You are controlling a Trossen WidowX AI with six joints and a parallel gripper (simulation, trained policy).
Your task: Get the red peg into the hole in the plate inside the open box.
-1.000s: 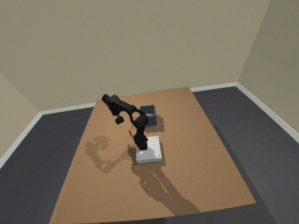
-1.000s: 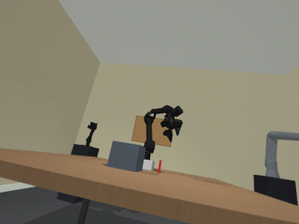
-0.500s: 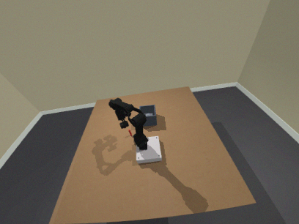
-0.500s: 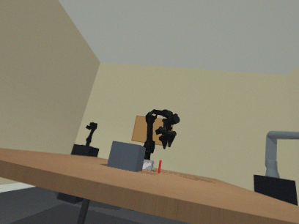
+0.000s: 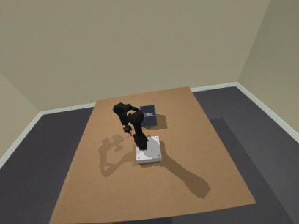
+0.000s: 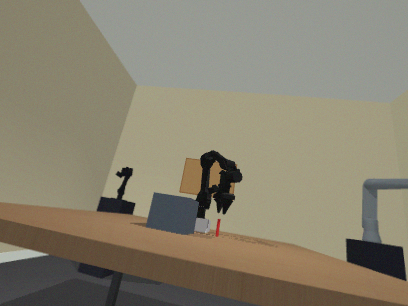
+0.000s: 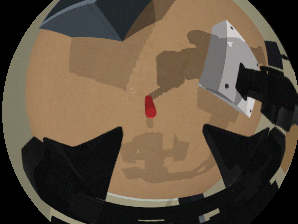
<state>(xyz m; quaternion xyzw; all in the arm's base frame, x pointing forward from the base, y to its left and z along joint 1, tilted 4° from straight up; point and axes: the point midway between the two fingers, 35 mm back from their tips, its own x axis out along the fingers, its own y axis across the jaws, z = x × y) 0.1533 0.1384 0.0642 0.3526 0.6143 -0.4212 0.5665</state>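
Right now the red peg is 70 mm below my gripper tip and 20 mm ahead of it. Round my gripper tip: light grey plate: 190 mm ahead, 180 mm to the right, 60 mm below.
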